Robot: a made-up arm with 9 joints. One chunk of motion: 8 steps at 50 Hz.
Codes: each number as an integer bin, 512 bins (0 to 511) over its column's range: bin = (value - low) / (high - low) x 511, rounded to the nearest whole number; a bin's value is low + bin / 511 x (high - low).
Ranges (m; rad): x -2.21..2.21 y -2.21..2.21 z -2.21..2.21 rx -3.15..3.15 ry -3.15..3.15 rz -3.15..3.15
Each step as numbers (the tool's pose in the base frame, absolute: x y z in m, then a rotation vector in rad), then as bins.
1 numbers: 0.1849 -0.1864 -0.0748 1.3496 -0.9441 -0.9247
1 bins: 277 234 247 365 179 180
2 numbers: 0.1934 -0.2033 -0.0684 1.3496 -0.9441 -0.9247
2 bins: 278 232 248 365 179 180
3 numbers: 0.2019 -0.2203 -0.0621 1.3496 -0.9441 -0.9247
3 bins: 279 230 248 365 179 180
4 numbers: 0.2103 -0.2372 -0.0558 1.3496 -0.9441 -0.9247
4 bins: 280 228 249 365 179 180
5 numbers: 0.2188 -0.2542 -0.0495 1.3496 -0.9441 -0.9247
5 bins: 281 226 250 365 179 180
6 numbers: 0.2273 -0.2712 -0.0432 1.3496 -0.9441 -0.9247
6 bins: 282 224 251 365 179 180
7 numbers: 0.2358 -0.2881 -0.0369 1.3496 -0.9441 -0.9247
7 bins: 283 222 251 365 179 180
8 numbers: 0.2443 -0.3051 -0.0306 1.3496 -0.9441 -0.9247
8 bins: 284 220 252 365 179 180
